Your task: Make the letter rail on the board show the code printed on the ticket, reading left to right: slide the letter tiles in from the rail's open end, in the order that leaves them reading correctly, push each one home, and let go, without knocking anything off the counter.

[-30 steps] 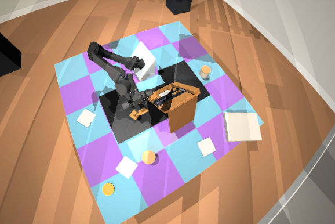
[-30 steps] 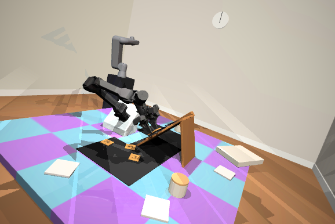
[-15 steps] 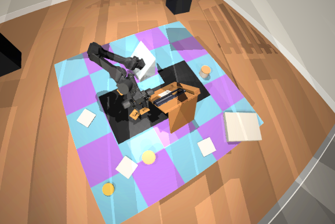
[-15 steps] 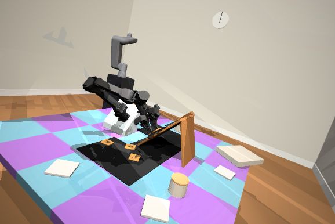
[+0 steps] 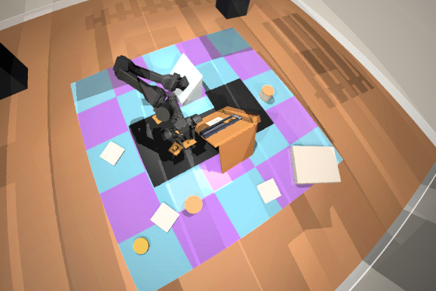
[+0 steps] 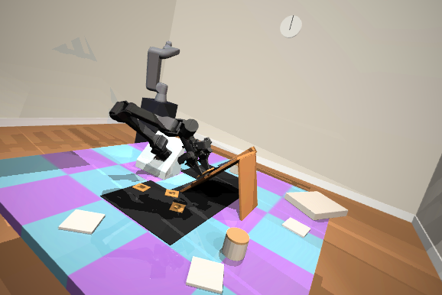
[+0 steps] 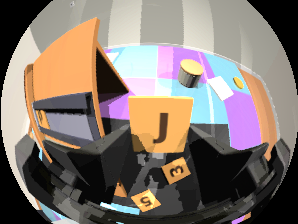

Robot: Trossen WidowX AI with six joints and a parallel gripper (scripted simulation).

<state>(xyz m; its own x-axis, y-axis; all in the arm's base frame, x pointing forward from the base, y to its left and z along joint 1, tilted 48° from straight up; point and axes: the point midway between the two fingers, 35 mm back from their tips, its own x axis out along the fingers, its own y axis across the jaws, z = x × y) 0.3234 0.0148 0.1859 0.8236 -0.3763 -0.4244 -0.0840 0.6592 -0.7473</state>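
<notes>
Right now the orange letter tile marked p is 2 cm behind my gripper tip and 23 cm to the left of it. Round my gripper tip: black mat: 16 cm behind, 14 cm to the left, 17 cm below; letter tile: right at my gripper tip; white ticket: 8 cm behind, 18 cm to the left, 7 cm below.
</notes>
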